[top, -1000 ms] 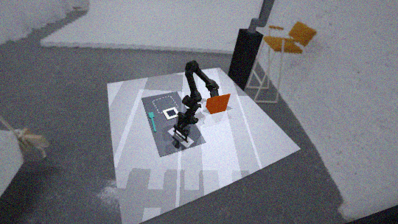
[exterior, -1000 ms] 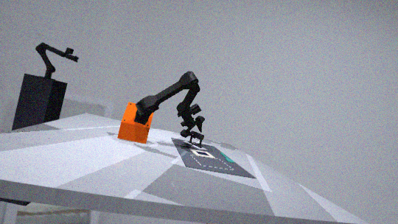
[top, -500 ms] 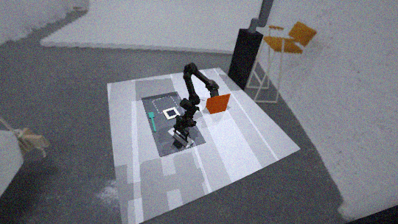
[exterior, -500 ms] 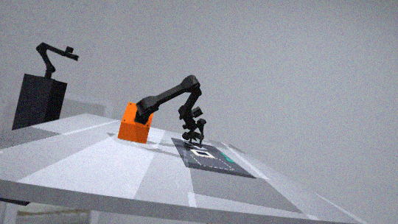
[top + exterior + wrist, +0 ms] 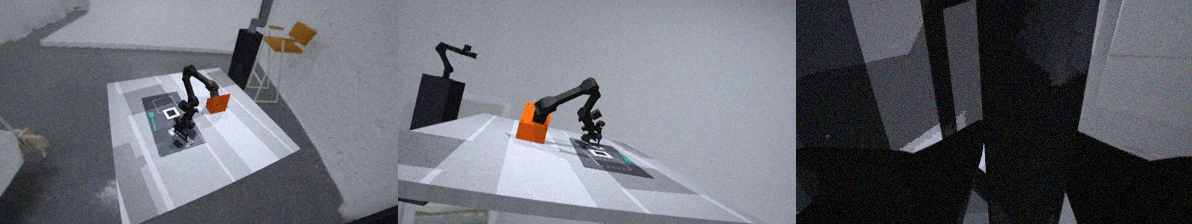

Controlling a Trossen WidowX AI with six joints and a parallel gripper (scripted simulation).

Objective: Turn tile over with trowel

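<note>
My gripper tip is 1 cm short of the dark mat, 20 cm to the left of it and 7 cm above it. Round my gripper tip: teal trowel (15 cm ahead, 21 cm to the right, 4 cm below); then tile (1 cm behind, 24 cm to the right, 4 cm below).
</note>
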